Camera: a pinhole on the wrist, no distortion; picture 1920 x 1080 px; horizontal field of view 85.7 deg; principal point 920.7 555.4 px. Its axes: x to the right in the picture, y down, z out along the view. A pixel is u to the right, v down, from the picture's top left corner.
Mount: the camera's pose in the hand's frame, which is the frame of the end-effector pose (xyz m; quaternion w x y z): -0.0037 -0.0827 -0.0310 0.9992 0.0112 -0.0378 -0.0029
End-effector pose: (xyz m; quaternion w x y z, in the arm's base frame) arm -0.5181 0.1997 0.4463 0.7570 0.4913 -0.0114 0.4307
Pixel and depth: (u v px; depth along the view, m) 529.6 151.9 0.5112
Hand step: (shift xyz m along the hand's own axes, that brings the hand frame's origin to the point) -0.2360 -0.2920 0.4595
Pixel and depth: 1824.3 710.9 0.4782
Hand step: 0.3768 -0.0242 0.4789
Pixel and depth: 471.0 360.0 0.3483
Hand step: -0.1813 -0.1552 0.3033
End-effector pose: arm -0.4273 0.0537 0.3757 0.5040 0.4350 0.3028 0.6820
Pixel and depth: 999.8 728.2 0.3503
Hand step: -0.0032 -0.0322 0.3216
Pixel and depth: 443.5 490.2 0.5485
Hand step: -0.2975 -0.1277 0.4959
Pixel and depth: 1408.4 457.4 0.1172
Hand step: 0.0425 -0.0968 0.0898
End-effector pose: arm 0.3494 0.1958 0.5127 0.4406 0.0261 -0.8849 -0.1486
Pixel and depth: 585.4 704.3 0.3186
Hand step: -0.1305 -0.0432 0.2799
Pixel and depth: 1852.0 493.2 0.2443
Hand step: 0.1970 -0.1043 0.2288
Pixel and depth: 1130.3 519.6 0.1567
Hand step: 0.0161 -0.0918 0.1275
